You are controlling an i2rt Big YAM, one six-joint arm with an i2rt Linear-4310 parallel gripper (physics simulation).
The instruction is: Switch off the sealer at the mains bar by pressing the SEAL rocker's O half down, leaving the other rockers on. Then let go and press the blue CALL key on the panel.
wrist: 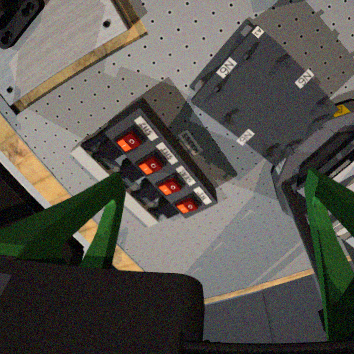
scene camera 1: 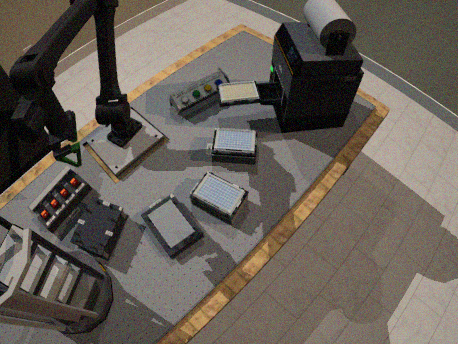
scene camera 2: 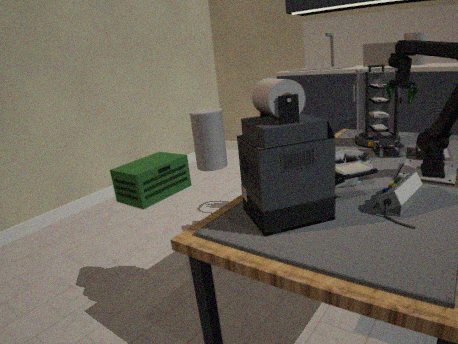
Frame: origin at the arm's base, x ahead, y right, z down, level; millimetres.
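Seen in the pictures: gripper, fingertip midpoint: (wrist: 211, 179) (scene camera 1: 77, 153) (scene camera 2: 399, 102); arm's base at its link origin: (scene camera 1: 125, 132) (scene camera 2: 432, 172).
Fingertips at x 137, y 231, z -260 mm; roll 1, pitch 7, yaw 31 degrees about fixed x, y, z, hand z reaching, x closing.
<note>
Offsets run from my fingertips to a thing's top centre.
The mains bar {dx -175, dy +108, dz +225 mm} (scene camera 1: 59, 199) (wrist: 165, 172) lies below my gripper, with four red rockers whose I halves are lit orange. The third rocker {dx -144, dy +135, dz +225 mm} (wrist: 170, 186) from the top in the wrist view has a small label that seems to read SEAL. My gripper (scene camera 1: 70, 154) (scene camera 2: 400, 97) (wrist: 211, 179) is open and empty, in the air above the bar; its left finger overlaps the bar's lower-left edge in the wrist view. The key panel {dx +4, dy -517, dz +194 mm} (scene camera 1: 180, 103) (scene camera 2: 408, 193) stands across the table, with the blue CALL key {dx +53, dy -578, dz +203 mm} (scene camera 1: 218, 82) (scene camera 2: 385, 190) at one end.
A dark block {dx +48, dy +100, dz +202 mm} (scene camera 1: 99, 227) (wrist: 270, 90) lies beside the bar. A plate rack {dx +100, dy +311, dz -163 mm} (scene camera 1: 42, 309) (scene camera 2: 368, 107) stands near it. A black machine {dx +374, dy -691, dz -178 mm} (scene camera 1: 312, 95) (scene camera 2: 287, 175) with a white roll shows a green light. Plates {dx +248, dy -374, dz +209 mm} (scene camera 1: 235, 141) {dx +306, dy -187, dz +209 mm} (scene camera 1: 220, 194) and a grey-topped tray {dx +231, dy -40, dz +240 mm} (scene camera 1: 171, 225) lie mid-table.
</note>
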